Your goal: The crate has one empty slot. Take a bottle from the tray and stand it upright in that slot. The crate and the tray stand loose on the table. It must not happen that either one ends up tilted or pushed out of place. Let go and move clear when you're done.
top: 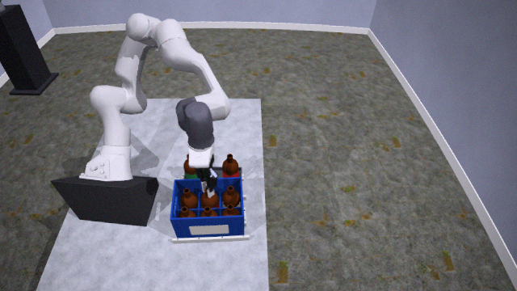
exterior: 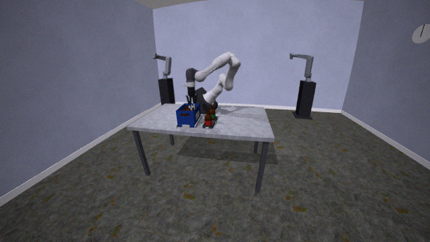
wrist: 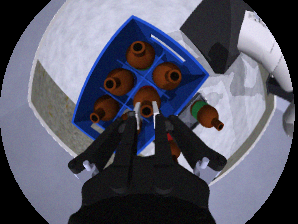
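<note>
Now: the bottle 9 cm below my hand. The rest, counted from my hand: dark tray: 19 cm to the left, 16 cm below, 2 cm behind; crate: 9 cm below, 4 cm to the right, 1 cm ahead.
</note>
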